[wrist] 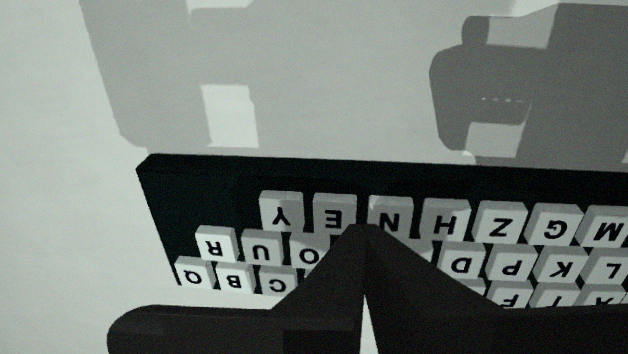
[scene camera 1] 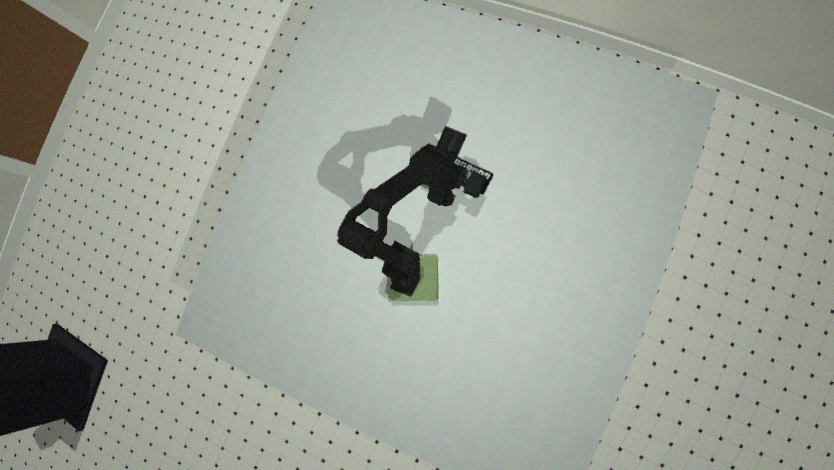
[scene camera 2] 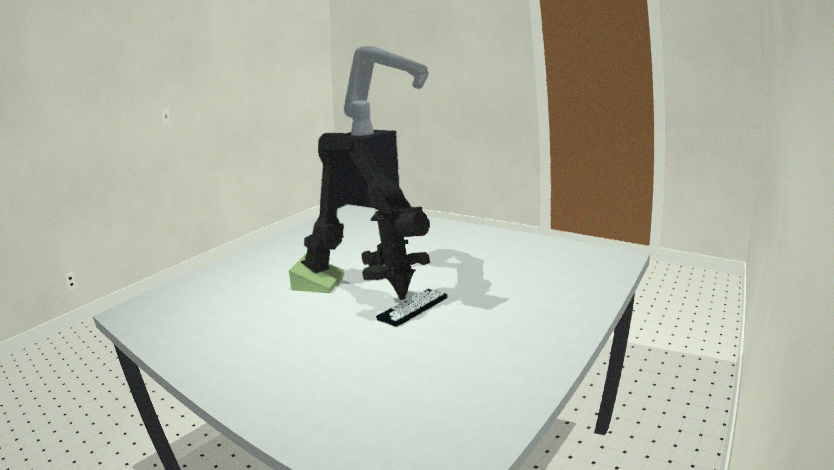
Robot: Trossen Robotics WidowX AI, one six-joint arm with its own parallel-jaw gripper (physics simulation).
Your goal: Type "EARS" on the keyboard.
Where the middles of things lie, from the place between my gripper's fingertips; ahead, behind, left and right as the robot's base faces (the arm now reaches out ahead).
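Scene:
Here is the black keyboard [scene camera 2: 406,310], and my gripper is 20 mm above it, 10 mm to the right of it and 20 mm short of it. The key [wrist: 591,294] is 10 mm below my hand, and I find it 100 mm to the left of the hand and 50 mm ahead of it.

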